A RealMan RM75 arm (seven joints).
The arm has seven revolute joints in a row. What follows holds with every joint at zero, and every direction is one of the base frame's. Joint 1 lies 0.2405 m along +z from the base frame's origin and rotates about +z. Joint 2 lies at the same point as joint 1 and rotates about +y. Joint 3 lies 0.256 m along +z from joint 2 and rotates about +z. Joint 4 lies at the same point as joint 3 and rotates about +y. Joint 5 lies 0.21 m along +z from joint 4 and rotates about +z. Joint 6 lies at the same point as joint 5 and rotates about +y. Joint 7 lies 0.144 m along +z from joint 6 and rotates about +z. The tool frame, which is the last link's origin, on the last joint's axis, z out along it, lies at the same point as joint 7; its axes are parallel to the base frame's.
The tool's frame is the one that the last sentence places.
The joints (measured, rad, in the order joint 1, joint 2, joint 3, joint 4, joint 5, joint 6, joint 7), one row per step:
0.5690, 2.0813, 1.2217, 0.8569, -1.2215, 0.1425, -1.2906
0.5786, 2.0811, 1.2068, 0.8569, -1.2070, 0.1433, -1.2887
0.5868, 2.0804, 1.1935, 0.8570, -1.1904, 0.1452, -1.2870
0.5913, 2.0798, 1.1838, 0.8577, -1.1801, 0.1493, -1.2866
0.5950, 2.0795, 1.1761, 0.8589, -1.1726, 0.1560, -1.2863
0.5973, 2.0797, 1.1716, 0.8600, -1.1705, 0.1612, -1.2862
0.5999, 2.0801, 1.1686, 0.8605, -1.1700, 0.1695, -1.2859
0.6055, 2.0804, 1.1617, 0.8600, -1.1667, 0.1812, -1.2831
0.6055, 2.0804, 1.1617, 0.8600, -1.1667, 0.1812, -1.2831
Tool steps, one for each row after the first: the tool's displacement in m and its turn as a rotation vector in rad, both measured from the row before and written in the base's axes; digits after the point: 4 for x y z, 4 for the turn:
-0.0048, -0.0007, -0.0031, -0.0118, 0.0065, 0.0080
-0.0041, -0.0007, -0.0026, -0.0114, 0.0087, 0.0052
-0.0027, -0.0010, -0.0021, -0.0104, 0.0051, 0.0056
-0.0027, -0.0012, -0.0020, -0.0112, 0.0049, 0.0070
-0.0019, -0.0009, -0.0014, -0.0077, 0.0018, 0.0064
-0.0020, -0.0009, -0.0014, -0.0094, 0.0020, 0.0077
-0.0032, -0.0015, -0.0025, -0.0157, 0.0044, 0.0100
0.0000, 0.0000, 0.0000, 0.0000, 0.0000, 0.0000

